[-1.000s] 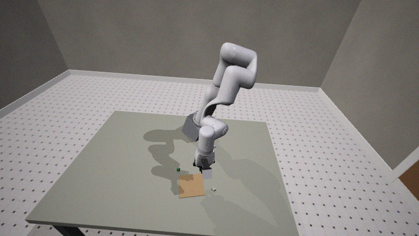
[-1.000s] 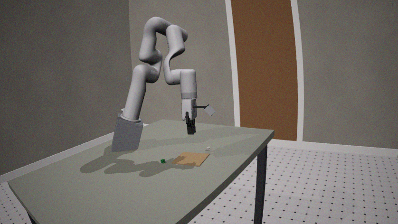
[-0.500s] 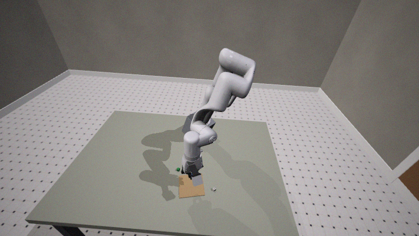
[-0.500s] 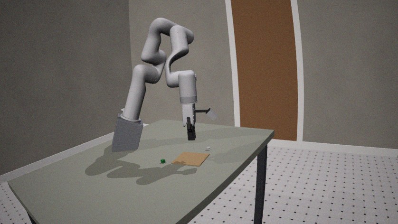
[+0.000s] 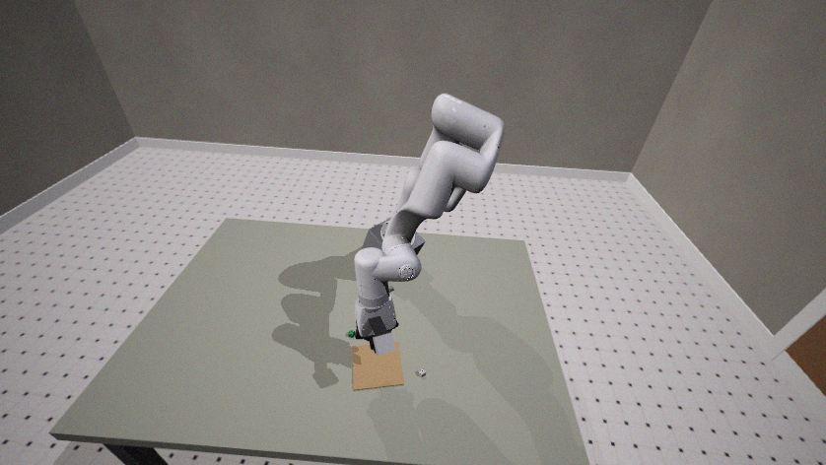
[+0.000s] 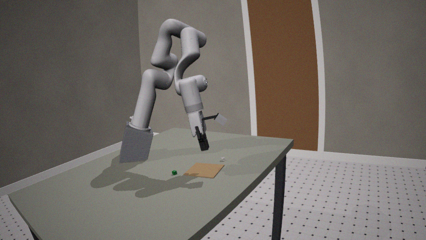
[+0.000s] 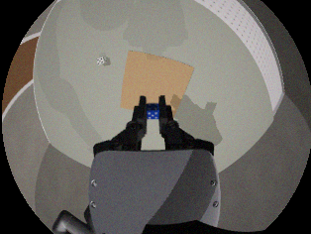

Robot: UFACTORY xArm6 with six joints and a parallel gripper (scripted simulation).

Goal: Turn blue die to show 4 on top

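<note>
Now: hand 2 cm above the blue die. The rest, counted from my hand: white die 13 cm to the left, 11 cm below; tan mat 1 cm behind, 1 cm to the right, 12 cm below; green die 9 cm behind, 11 cm to the right, 11 cm below.
</note>
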